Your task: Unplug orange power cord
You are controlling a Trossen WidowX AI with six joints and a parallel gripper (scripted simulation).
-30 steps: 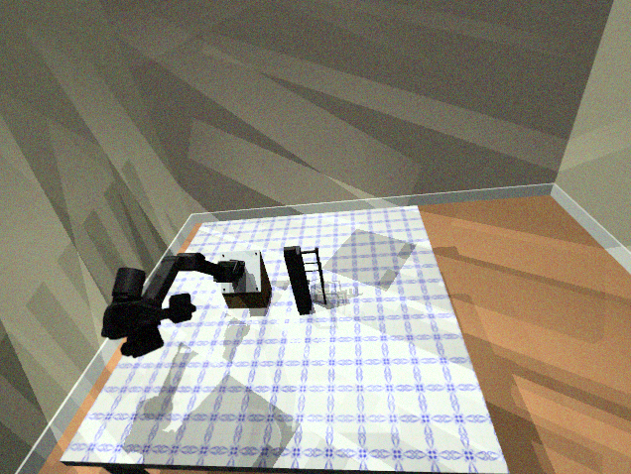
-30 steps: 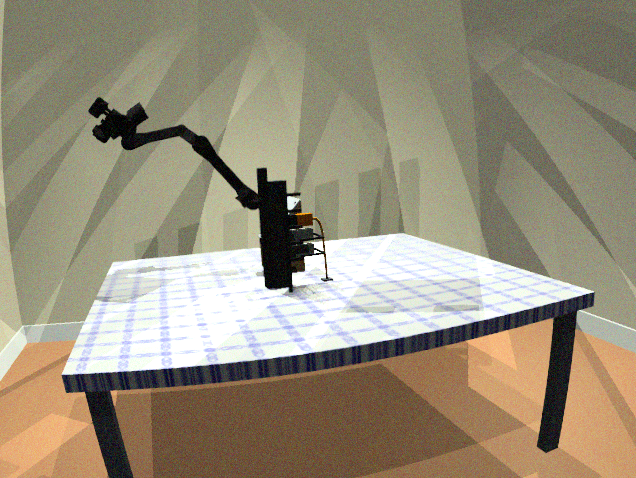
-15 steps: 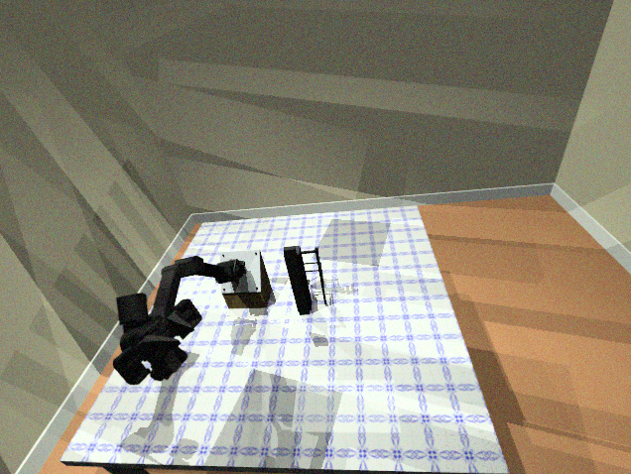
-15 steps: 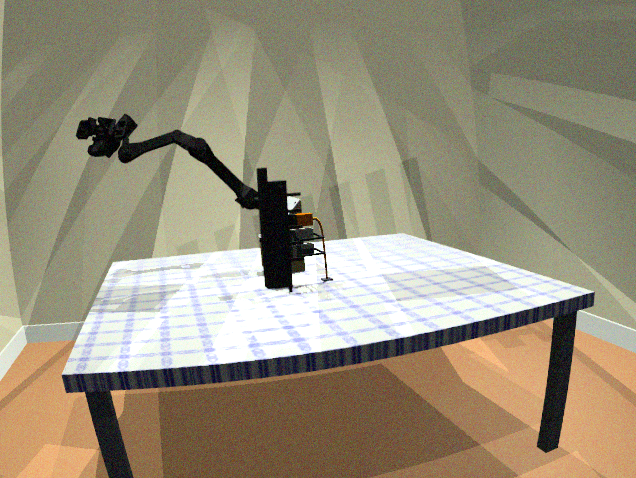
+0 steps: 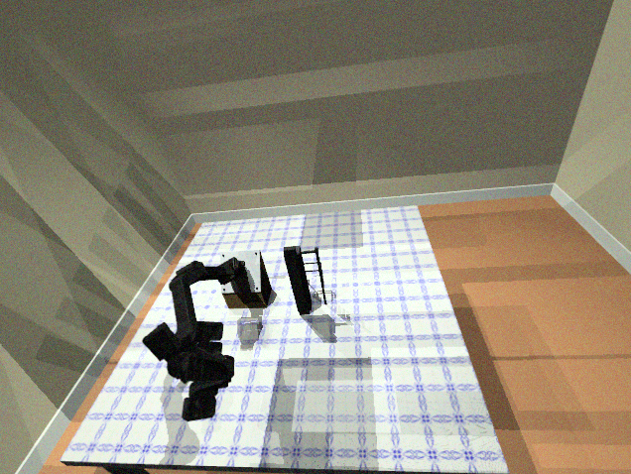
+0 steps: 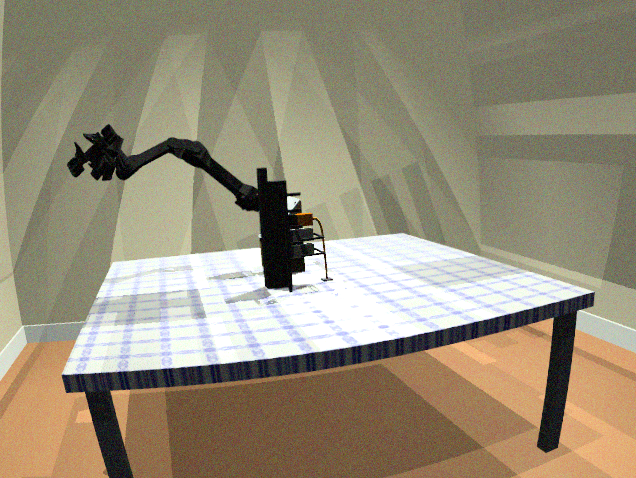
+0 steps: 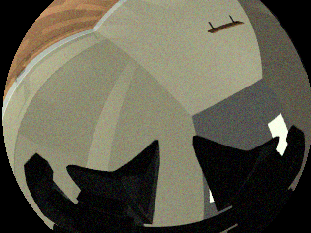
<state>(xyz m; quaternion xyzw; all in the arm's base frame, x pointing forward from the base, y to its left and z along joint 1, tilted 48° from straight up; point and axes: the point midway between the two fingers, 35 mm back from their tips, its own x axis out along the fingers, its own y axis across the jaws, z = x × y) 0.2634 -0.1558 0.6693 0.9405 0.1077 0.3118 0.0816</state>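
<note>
The orange plug lies 64 cm to the left of my gripper tip, 29 cm below it and 7 cm behind it.
</note>
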